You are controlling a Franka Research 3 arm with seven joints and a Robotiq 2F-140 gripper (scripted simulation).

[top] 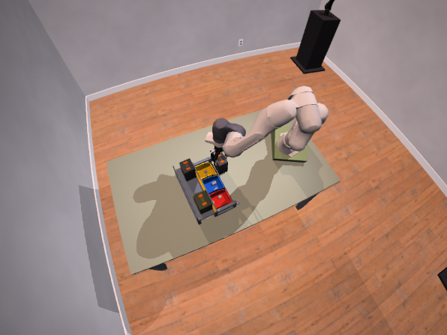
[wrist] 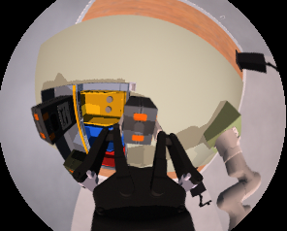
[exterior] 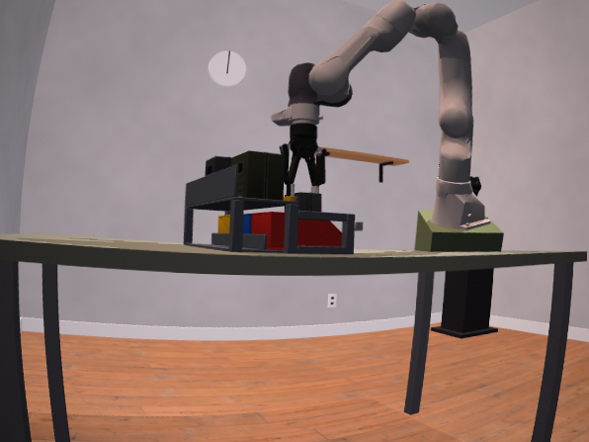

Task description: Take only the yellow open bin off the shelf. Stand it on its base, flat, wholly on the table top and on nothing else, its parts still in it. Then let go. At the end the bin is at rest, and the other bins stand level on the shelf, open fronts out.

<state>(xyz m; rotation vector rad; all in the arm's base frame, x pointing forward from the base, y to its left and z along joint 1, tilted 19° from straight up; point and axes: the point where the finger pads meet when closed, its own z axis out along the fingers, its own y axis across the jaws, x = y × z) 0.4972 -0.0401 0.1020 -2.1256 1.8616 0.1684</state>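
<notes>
My hand is 50 mm above the black box. From my hand the other things lie so: yellow bin (130 mm ahead, 90 mm below, 10 mm to the left); then red bin (230 mm to the left, 100 mm ahead, 90 mm below); then blue bin (120 mm to the left, 110 mm ahead, 90 mm below).
</notes>
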